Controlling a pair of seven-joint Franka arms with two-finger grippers.
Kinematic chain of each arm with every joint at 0, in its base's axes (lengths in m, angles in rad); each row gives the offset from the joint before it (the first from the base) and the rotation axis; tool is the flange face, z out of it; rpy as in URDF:
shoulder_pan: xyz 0 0 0.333 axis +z
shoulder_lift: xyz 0 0 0 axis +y
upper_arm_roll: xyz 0 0 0.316 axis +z
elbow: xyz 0.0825 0 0 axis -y
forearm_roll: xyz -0.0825 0 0.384 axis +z
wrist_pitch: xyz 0 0 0 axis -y
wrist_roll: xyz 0.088 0 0 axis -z
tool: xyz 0 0 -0.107 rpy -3.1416 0 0
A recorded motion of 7 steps. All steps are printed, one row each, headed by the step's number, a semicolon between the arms.
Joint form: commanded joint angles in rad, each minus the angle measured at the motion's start. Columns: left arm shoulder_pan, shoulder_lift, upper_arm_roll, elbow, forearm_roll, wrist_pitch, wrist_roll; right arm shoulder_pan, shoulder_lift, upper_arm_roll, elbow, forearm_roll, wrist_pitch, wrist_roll.
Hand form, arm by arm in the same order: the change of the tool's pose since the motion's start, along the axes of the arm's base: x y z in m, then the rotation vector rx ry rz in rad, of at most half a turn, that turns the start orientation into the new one. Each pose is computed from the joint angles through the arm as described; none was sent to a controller.
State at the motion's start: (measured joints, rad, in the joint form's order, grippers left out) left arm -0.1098 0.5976 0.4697 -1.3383 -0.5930 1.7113 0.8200; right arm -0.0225 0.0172 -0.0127 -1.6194 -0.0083 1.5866 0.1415
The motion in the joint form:
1: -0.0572 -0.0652 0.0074 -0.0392 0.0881 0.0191 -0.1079; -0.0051 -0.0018 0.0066 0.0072 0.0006 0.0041 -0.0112
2: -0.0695 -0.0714 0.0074 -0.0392 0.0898 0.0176 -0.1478; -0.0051 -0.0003 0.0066 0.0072 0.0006 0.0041 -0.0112
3: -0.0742 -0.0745 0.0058 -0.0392 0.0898 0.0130 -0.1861; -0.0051 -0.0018 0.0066 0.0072 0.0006 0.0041 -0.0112
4: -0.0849 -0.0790 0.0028 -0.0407 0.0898 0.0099 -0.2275; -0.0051 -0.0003 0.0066 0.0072 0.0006 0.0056 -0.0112
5: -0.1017 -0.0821 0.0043 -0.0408 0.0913 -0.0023 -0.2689; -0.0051 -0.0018 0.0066 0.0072 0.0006 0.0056 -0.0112
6: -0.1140 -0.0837 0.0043 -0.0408 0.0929 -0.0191 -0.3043; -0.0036 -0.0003 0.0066 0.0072 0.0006 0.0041 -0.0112
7: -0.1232 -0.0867 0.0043 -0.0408 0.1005 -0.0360 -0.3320; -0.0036 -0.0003 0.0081 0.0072 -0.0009 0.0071 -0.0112
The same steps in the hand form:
1: -0.0070 -0.0233 0.0255 0.0745 0.0170 0.0411; 0.0004 0.0009 0.0047 0.0008 -0.0130 0.0127
2: -0.0066 -0.0316 0.0294 0.0754 0.0246 0.0661; 0.0008 0.0008 0.0039 0.0008 -0.0115 0.0127
3: -0.0067 -0.0359 0.0309 0.0735 0.0377 0.0951; 0.0004 0.0009 0.0047 0.0008 -0.0130 0.0127
4: -0.0065 -0.0448 0.0326 0.0711 0.0504 0.1206; 0.0009 0.0008 0.0040 0.0008 -0.0130 0.0127
5: -0.0069 -0.0560 0.0339 0.0708 0.0713 0.1406; 0.0006 0.0009 0.0049 0.0007 -0.0145 0.0127
6: -0.0081 -0.0652 0.0337 0.0697 0.0962 0.1565; 0.0008 0.0017 0.0039 0.0008 -0.0115 0.0142
7: -0.0098 -0.0716 0.0343 0.0741 0.1187 0.1670; 0.0012 0.0024 0.0042 -0.0008 -0.0145 0.0158

